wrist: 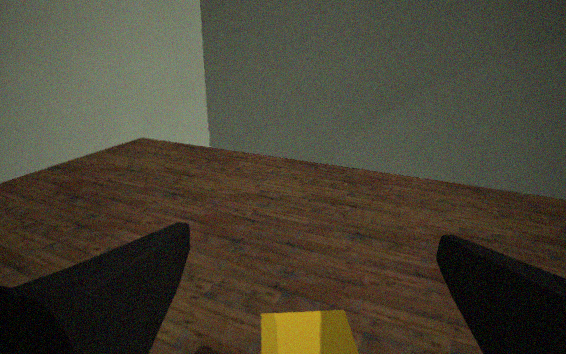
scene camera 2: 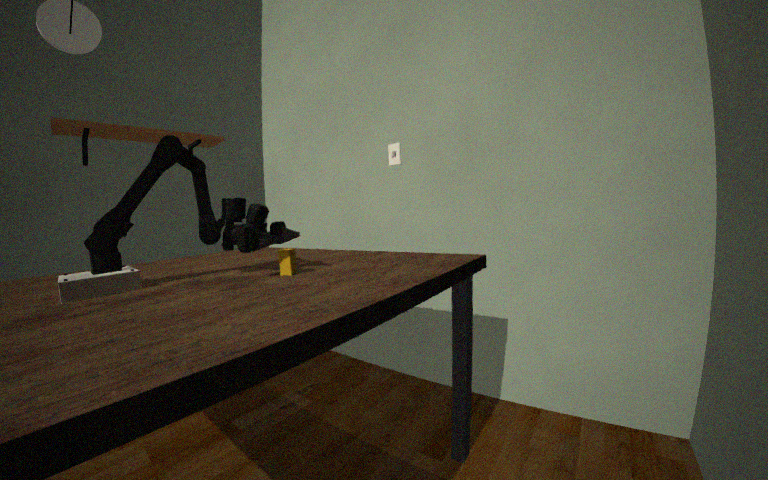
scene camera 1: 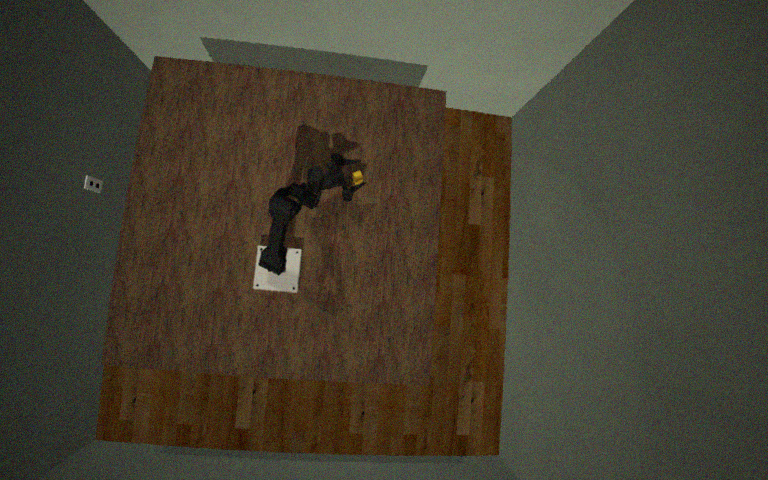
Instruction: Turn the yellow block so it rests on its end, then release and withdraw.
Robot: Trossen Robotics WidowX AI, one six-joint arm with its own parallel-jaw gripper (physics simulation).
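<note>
The yellow block (scene camera 1: 357,177) (scene camera 2: 287,262) (wrist: 300,332) stands upright on its end on the dark wooden table (scene camera 1: 226,328) (scene camera 2: 186,339) (wrist: 280,200). In the wrist view its top shows at the bottom edge, and its lower part is out of view. My gripper (scene camera 1: 362,174) (scene camera 2: 292,232) (wrist: 315,241) is wide open and empty. It points nearly level, and in scene camera 2 it is above the top of the block, apart from it. In the wrist view the two black fingers lie left and right of the block with gaps on both sides.
The arm's white base plate (scene camera 1: 291,271) (scene camera 2: 99,287) sits on the table, left of the block in scene camera 2. The table's far corner (wrist: 143,140) shows in the wrist view, with walls behind. A brown wall shelf (scene camera 2: 124,133) is behind the arm.
</note>
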